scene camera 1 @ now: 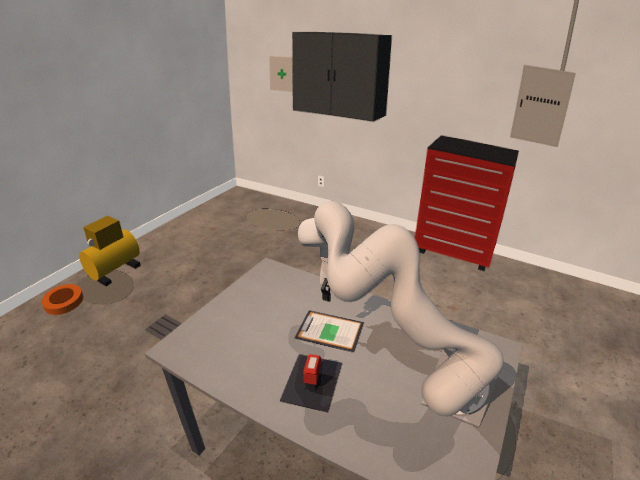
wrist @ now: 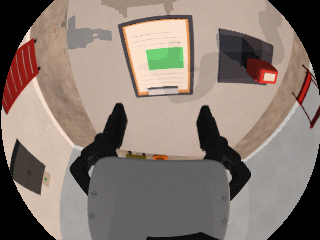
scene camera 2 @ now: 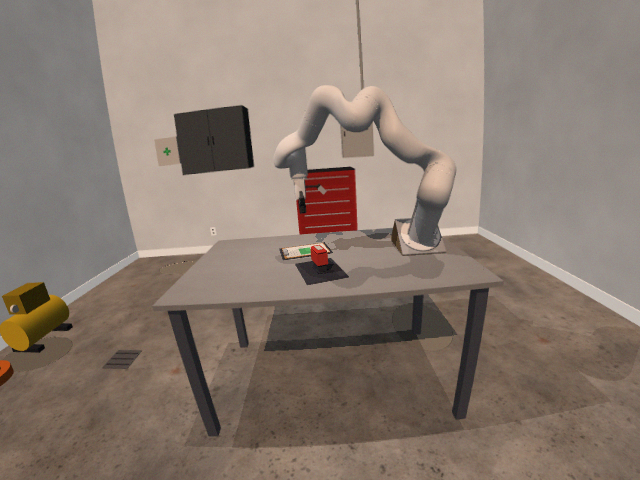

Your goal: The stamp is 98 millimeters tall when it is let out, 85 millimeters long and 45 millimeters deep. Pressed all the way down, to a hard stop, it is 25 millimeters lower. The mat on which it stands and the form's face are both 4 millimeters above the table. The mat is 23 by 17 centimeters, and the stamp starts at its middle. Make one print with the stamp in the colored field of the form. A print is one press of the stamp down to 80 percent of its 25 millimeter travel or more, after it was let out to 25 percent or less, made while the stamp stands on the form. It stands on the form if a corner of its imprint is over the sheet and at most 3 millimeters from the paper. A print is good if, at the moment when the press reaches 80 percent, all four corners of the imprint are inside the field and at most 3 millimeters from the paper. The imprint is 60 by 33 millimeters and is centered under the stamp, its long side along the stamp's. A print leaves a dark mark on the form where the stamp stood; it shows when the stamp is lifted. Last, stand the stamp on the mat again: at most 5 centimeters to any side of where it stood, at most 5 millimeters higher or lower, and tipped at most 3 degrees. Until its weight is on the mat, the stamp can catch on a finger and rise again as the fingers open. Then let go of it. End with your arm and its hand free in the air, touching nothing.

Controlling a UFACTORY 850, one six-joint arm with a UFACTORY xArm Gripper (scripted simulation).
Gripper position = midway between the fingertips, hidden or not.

In view: my gripper [wrist: 162, 112], a red stamp [wrist: 261, 71], a dark mat [scene camera 1: 294, 393] and a form [scene camera 1: 332, 331].
The dark mat shows as well in the wrist view [wrist: 232, 44] and in scene camera 2 [scene camera 2: 309, 274]. The form shows as well in the wrist view [wrist: 159, 51].
